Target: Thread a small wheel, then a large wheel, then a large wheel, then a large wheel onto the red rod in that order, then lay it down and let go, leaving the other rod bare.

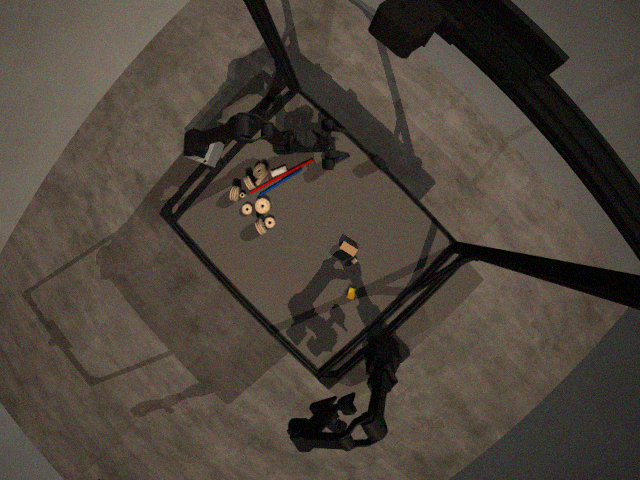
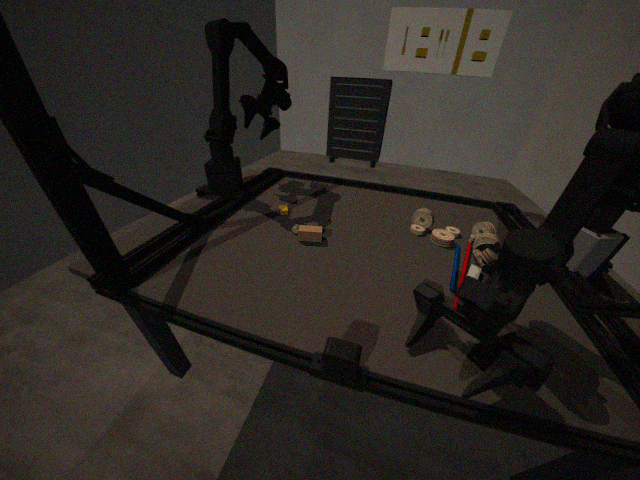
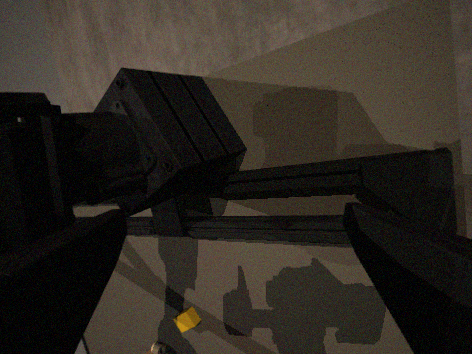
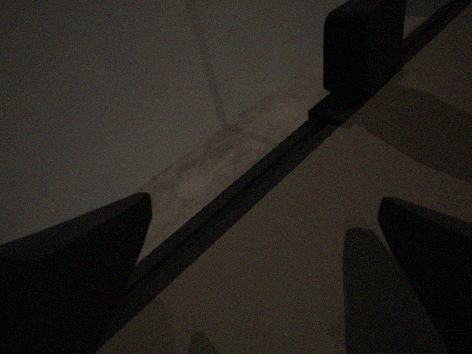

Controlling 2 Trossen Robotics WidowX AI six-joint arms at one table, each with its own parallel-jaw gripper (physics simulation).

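Where they show: left gripper, fingertip midpoint: (image 1: 345, 395) (image 2: 253, 134) (image 3: 236, 216); right gripper, fingertip midpoint: (image 1: 349, 144) (image 2: 431, 368) (image 4: 265, 205); left arm's base, link origin: (image 1: 384, 367) (image 2: 222, 160) (image 3: 122, 149); right arm's base, link origin: (image 1: 200, 147) (image 2: 592, 226).
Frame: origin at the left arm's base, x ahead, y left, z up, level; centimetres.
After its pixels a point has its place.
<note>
A red rod (image 1: 281, 176) {x 60.6, y -51.4, z -10.0 cm} (image 2: 466, 258) {x 64.3, y -47.6, z -9.9 cm} and a blue rod (image 1: 280, 181) {x 60.3, y -49.5, z -9.8 cm} (image 2: 454, 268) {x 58.8, y -50.7, z -9.9 cm} lie side by side; no wheel shows on either. Pale wheels lie around their far ends: a flat large wheel (image 1: 266, 209) {x 61.3, y -37.9, z -8.7 cm}, small wheels (image 1: 244, 207) {x 70.0, y -35.6, z -9.5 cm} (image 1: 272, 224) {x 57.3, y -33.4, z -9.4 cm}, and large wheels on edge or tilted (image 1: 260, 225) {x 60.5, y -31.8, z -5.2 cm} (image 1: 234, 193) {x 74.2, y -39.5, z -5.1 cm} (image 2: 422, 212) {x 59.9, y -31.6, z -5.7 cm}. Others are bunched beside the red rod's end. My right gripper (image 1: 341, 140) {x 40.8, y -71.2, z -8.8 cm} (image 2: 437, 369) {x 40.8, y -71.2, z -8.8 cm} (image 4: 265, 205) {x 40.8, y -71.2, z -8.8 cm} is open and empty, near the rods' other end. My left gripper (image 1: 347, 412) (image 2: 254, 132) {x 10.0, y 12.5, z 6.8 cm} (image 3: 236, 216) {x 10.0, y 12.5, z 6.8 cm} is open and empty, raised outside the table frame.
A white block (image 1: 278, 171) {x 62.3, y -52.8, z -9.6 cm} (image 2: 473, 272) {x 62.1, y -52.8, z -9.6 cm} sits close beside the red rod. A tan block (image 1: 348, 249) {x 27.8, y -34.8, z -7.8 cm} (image 2: 309, 233) {x 27.4, y -36.5, z -8.3 cm} and a yellow block (image 1: 351, 293) {x 20.8, y -19.9, z -9.3 cm} (image 2: 283, 209) {x 20.9, y -20.9, z -9.3 cm} (image 3: 187, 320) {x 20.7, y -18.7, z -9.3 cm} lie on the left arm's side. A dark frame (image 2: 232, 338) {x 12.4, y -62.4, z -11.4 cm} edges the table, with upright posts.
</note>
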